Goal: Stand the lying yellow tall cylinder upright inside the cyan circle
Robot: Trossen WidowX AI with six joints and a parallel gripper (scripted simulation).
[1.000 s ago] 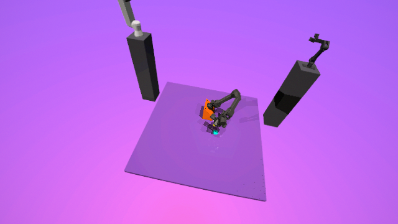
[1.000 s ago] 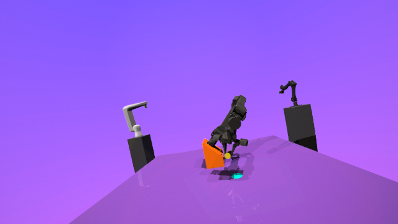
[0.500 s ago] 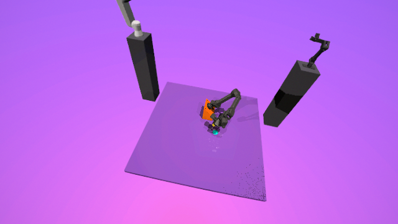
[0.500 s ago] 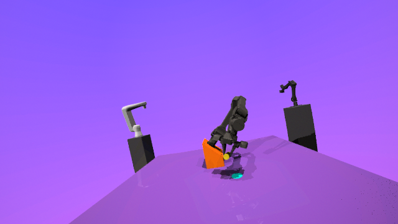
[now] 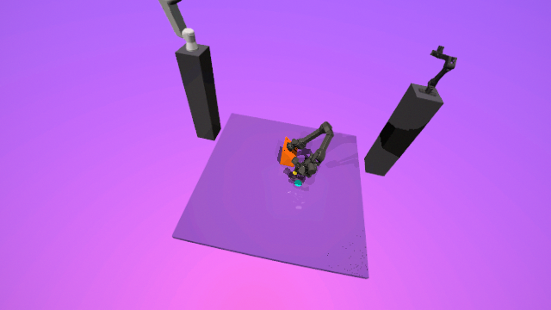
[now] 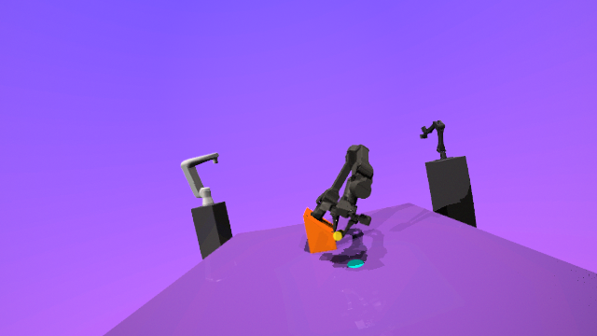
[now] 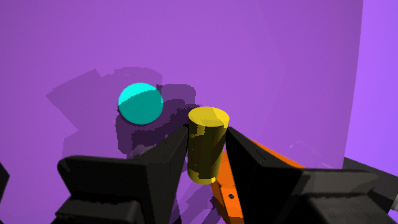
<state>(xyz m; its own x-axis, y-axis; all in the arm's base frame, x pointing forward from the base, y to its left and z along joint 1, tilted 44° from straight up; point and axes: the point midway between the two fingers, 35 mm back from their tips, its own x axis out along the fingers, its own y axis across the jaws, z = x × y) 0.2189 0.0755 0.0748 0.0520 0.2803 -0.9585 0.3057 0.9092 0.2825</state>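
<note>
The cyan circle lies 11 cm below my gripper tip, 4 cm to the left of it and 2 cm ahead of it. Also, from my gripper tip: yellow tall cylinder (2 cm behind, 1 cm below).
</note>
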